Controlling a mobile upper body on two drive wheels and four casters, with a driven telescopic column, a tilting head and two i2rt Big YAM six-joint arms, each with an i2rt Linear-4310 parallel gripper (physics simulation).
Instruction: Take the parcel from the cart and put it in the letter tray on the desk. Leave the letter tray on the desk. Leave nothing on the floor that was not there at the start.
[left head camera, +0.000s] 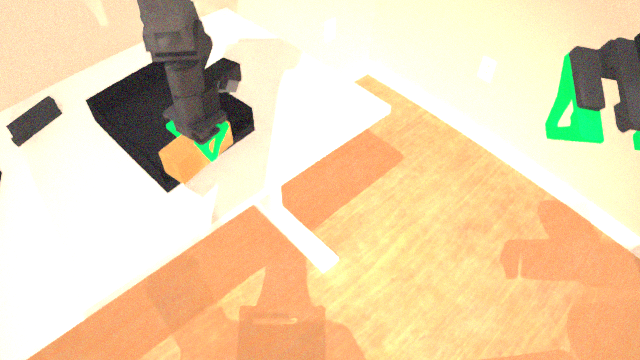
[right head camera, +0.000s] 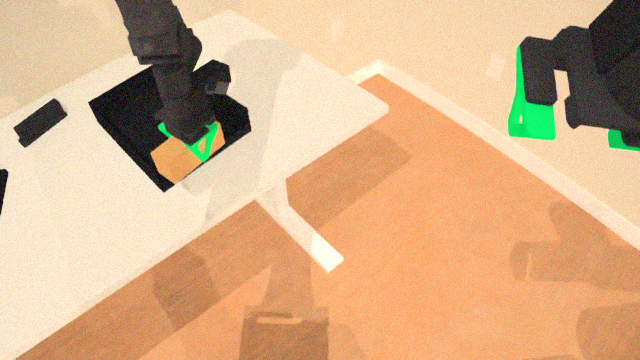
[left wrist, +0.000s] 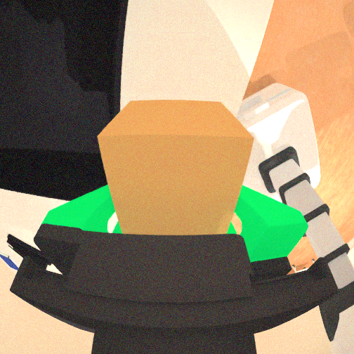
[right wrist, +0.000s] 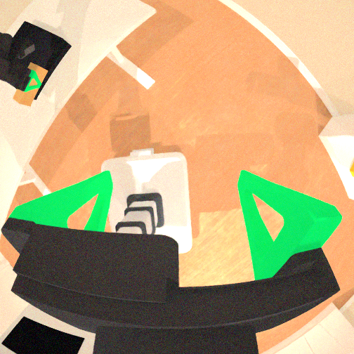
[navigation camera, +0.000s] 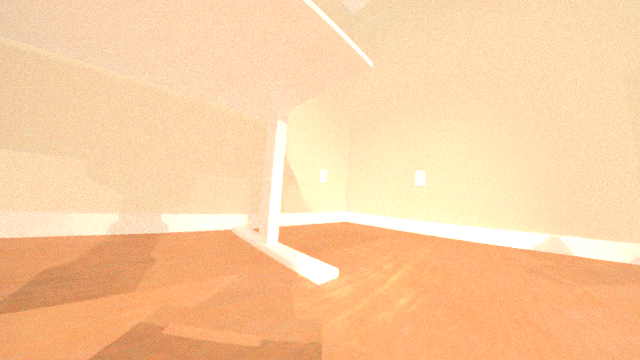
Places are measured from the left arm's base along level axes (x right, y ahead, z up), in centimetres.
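Where they show: left gripper, fingertip midpoint: (left head camera: 203, 153) (right head camera: 196, 154); right gripper, fingertip midpoint: (left head camera: 592, 137) (right head camera: 561, 134).
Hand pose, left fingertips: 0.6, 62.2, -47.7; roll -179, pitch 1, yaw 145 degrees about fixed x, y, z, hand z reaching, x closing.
Things, the pixels of their top centre, and the offset from my left fingertips, as dx, dy, dz. Level surfaces: height alone.
- orange-brown parcel, top centre: (left head camera: 194, 136) (right head camera: 185, 137) -0.6, -0.8, +5.3
- black letter tray, top centre: (left head camera: 162, 102) (right head camera: 160, 104) -14.5, +20.2, -3.6
- white desk, surface height: dz -10.6
- dark block, top centre: (left head camera: 29, 112) (right head camera: 34, 115) -53.5, +21.1, -5.2
The orange-brown parcel (left head camera: 182, 161) (right head camera: 174, 161) (left wrist: 175, 170) (right wrist: 24, 97) is a box held by my left gripper (left head camera: 194, 144) (right head camera: 185, 144) (left wrist: 174, 177) (right wrist: 35, 83), which is shut on it. The black letter tray (left head camera: 125, 115) (right head camera: 125, 112) (left wrist: 55, 100) (right wrist: 56, 45) lies on the white desk (left head camera: 75, 225) (right head camera: 75, 225) (left wrist: 175, 60). In the head views the parcel overlaps the tray's near edge; in the left wrist view the tray is left of the parcel. The height between them is unclear. My right gripper (left head camera: 607, 137) (right head camera: 580, 137) (right wrist: 174, 177) is open and empty, right of the desk. The cart is not clearly identifiable.
A dark block (left head camera: 35, 120) (right head camera: 41, 122) lies on the desk left of the tray. The desk's foot bar (left head camera: 300, 240) (right head camera: 305, 235) (navigation camera: 300, 260) extends across the floor. A white body (left wrist: 285, 115) (right wrist: 175, 175) is below the arms. A white surface (right wrist: 342, 150) bearing something yellow shows at the right.
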